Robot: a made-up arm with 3 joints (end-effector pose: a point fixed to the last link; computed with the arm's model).
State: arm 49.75 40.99 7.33
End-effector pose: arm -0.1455 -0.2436 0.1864 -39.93 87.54 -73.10
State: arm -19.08 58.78 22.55
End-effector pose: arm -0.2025 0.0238 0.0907 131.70 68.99 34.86
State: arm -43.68 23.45 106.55
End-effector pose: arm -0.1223 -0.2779 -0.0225 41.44 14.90 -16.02
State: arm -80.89 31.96 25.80
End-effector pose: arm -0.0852 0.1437 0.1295 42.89 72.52 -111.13
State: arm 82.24 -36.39 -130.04
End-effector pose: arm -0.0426 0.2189 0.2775 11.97 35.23 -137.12
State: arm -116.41 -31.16 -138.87
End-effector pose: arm -0.0794 -0.3695 0.2830 6.21 33.31 12.40
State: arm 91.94 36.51 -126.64
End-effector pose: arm -0.0919 0.1965 0.2784 -41.75 -17.19 -133.58
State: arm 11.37 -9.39 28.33
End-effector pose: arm -0.1898 -0.2402 0.2630 -2.91 37.99 -56.52
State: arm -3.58 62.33 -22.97
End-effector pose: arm -0.1544 0.0007 0.2925 -122.20 55.11 142.42
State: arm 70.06 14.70 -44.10
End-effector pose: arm -0.1609 -0.1063 0.3412 -43.35 40.88 -92.75
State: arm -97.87 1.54 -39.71
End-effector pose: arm 0.1754 0.0107 0.3239 -27.05 37.46 113.54
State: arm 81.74 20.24 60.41
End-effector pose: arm 0.1793 -0.2565 0.0625 41.33 45.93 74.37
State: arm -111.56 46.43 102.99
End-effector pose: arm -0.0935 -0.0640 -0.1285 63.19 6.46 -81.87
